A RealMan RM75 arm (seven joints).
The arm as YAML. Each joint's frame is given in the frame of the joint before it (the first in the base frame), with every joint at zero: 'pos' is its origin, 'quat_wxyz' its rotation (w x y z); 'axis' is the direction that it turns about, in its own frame. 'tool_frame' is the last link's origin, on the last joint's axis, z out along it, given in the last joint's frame.
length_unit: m
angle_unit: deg
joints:
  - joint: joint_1
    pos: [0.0, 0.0, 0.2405]
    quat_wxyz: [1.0, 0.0, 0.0, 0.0]
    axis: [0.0, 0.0, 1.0]
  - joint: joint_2
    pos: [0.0, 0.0, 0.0]
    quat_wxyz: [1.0, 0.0, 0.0, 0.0]
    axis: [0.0, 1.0, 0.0]
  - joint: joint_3
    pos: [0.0, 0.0, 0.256]
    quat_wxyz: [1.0, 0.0, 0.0, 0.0]
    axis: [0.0, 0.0, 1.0]
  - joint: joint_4
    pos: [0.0, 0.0, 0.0]
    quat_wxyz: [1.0, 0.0, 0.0, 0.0]
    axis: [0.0, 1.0, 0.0]
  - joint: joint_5
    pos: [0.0, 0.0, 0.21]
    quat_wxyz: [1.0, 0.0, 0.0, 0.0]
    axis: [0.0, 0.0, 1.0]
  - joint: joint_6
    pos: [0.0, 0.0, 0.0]
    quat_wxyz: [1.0, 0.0, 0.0, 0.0]
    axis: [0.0, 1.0, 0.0]
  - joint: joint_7
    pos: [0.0, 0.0, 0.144]
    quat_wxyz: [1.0, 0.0, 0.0, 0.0]
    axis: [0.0, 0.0, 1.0]
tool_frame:
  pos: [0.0, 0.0, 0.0]
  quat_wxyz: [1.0, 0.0, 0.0, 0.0]
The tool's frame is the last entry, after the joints.
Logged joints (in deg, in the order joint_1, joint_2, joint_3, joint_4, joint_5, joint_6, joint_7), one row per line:
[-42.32 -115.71 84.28 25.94 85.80 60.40 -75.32]
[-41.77 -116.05 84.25 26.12 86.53 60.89 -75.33]
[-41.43 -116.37 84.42 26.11 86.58 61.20 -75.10]
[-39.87 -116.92 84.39 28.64 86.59 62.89 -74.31]
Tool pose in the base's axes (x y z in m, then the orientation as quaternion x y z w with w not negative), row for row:
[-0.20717 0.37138 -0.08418 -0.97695 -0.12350 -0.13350 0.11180]
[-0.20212 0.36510 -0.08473 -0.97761 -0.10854 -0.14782 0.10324]
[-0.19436 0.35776 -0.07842 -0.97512 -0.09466 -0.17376 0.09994]
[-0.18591 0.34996 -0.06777 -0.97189 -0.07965 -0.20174 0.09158]
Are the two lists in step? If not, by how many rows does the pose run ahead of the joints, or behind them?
The pose runs 2 rows ahead of the joints: the pose in row i belongs to the joints in row i + 2.
